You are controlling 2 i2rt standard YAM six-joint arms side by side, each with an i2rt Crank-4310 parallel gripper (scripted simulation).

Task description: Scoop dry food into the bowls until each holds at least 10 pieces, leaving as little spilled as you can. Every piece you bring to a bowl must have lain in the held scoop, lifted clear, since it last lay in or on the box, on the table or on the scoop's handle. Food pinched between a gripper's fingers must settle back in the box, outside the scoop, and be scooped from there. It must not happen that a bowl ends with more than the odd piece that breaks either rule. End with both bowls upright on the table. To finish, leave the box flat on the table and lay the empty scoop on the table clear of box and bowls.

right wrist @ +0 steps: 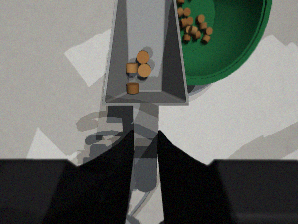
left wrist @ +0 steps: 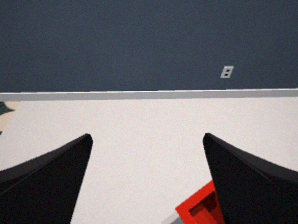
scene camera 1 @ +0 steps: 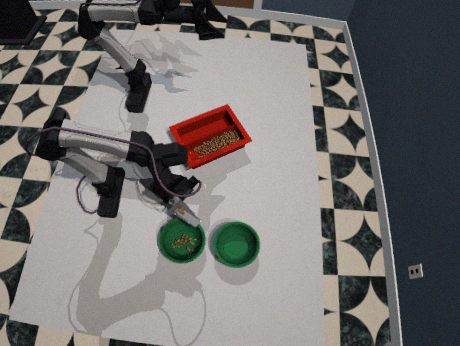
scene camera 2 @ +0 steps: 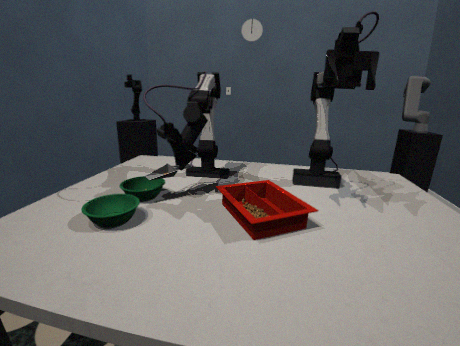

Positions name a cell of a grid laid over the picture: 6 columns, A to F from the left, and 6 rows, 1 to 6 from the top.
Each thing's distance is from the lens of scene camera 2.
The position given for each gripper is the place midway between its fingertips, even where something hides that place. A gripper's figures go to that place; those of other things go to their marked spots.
left gripper (scene camera 2: E2): 0.70 m
right gripper (scene camera 2: C3): 0.92 m
red box (scene camera 2: D4): 0.85 m
green bowl (scene camera 2: B4): 1.00 m
The marked spots on the red box and the green bowl are 0.54 m apart.
